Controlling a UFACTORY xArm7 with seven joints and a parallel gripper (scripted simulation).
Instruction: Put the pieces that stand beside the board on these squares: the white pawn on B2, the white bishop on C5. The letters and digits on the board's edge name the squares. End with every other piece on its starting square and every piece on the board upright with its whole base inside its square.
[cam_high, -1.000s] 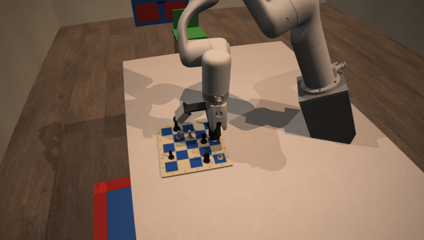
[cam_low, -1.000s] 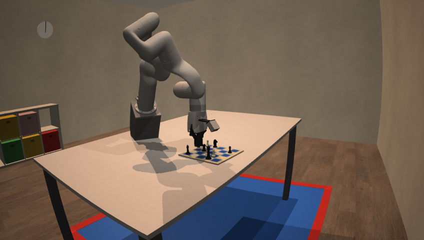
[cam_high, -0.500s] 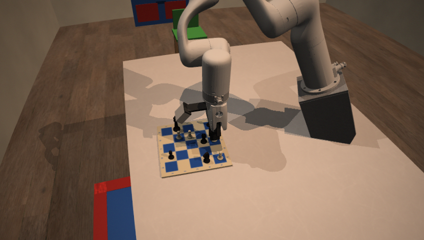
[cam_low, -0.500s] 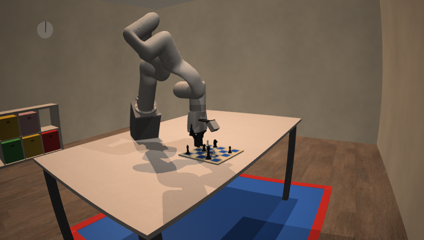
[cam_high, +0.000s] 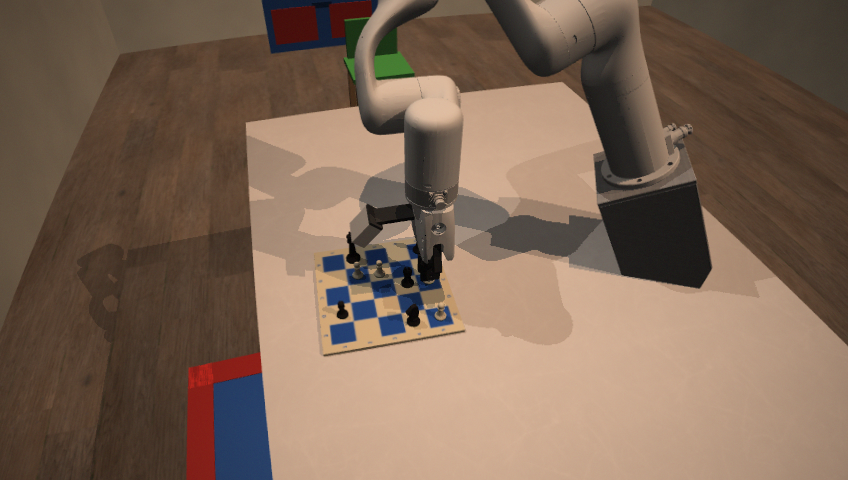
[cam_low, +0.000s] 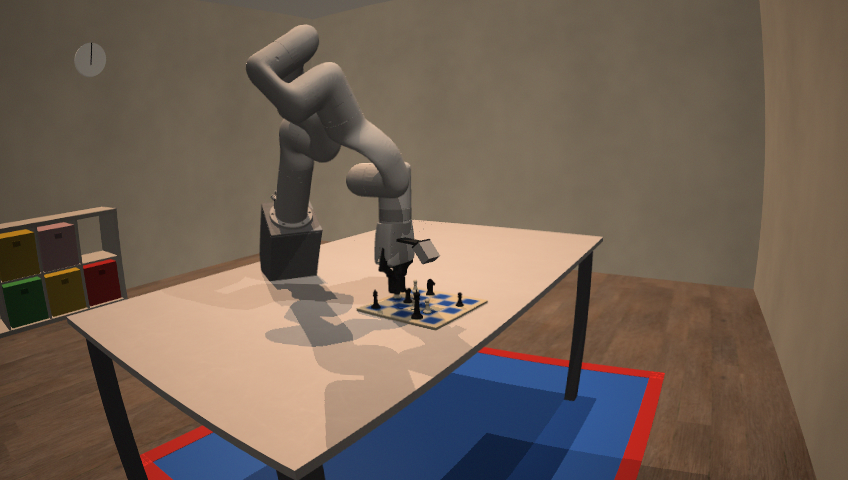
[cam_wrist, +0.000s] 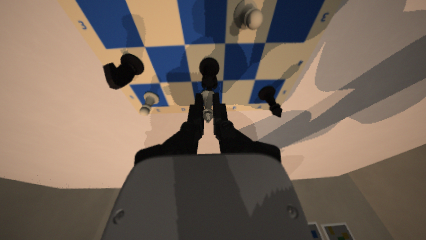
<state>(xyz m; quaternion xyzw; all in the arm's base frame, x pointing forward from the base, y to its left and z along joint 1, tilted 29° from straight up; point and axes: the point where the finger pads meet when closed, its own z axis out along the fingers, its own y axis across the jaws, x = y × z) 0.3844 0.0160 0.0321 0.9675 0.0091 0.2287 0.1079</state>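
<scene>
My gripper is now 1 cm above the white bishop. The rest, counted from my hand: black pawn 15 cm ahead, 4 cm to the left, 2 cm below; chessboard 8 cm ahead, 4 cm below; tall black piece 11 cm ahead, 8 cm to the right, 1 cm below.
</scene>
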